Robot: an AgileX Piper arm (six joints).
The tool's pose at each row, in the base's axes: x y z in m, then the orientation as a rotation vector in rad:
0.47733, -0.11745, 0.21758, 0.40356, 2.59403, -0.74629
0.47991, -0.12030, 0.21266, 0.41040, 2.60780, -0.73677
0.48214, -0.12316, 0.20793, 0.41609, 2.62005, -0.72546
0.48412, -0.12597, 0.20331, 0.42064, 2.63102, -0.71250
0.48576, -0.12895, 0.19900, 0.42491, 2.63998, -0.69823
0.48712, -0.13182, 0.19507, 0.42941, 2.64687, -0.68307
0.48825, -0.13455, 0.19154, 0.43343, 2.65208, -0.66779
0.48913, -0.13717, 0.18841, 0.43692, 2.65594, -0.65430
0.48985, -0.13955, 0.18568, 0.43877, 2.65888, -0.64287
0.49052, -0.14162, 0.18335, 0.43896, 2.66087, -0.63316
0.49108, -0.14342, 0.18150, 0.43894, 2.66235, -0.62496
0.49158, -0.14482, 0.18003, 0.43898, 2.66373, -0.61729
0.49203, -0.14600, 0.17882, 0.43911, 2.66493, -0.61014
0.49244, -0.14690, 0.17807, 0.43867, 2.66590, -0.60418
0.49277, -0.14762, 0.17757, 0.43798, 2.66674, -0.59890
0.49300, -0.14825, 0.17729, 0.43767, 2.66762, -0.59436
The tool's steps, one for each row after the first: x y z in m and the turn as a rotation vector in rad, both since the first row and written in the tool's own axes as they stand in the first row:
-0.00046, 0.00081, 0.00617, -0.00651, 0.01367, 0.00183
-0.00069, 0.00140, 0.01210, -0.01431, 0.02542, 0.00376
-0.00076, 0.00189, 0.01784, -0.02330, 0.03552, 0.00570
-0.00069, 0.00198, 0.02333, -0.03308, 0.04361, 0.00836
-0.00054, 0.00188, 0.02838, -0.04328, 0.04985, 0.01199
-0.00034, 0.00163, 0.03297, -0.05351, 0.05447, 0.01588
-0.00010, 0.00120, 0.03712, -0.06251, 0.05792, 0.01950
0.00015, 0.00073, 0.04077, -0.07028, 0.06022, 0.02198
0.00030, 0.00032, 0.04393, -0.07709, 0.06131, 0.02339
0.00037, -0.00012, 0.04653, -0.08286, 0.06201, 0.02452
0.00038, -0.00043, 0.04860, -0.08825, 0.06270, 0.02562
0.00035, -0.00069, 0.05033, -0.09325, 0.06331, 0.02672
0.00020, -0.00094, 0.05153, -0.09751, 0.06362, 0.02730
0.00002, -0.00118, 0.05242, -0.10133, 0.06380, 0.02764
-0.00015, -0.00148, 0.05306, -0.10457, 0.06419, 0.02805

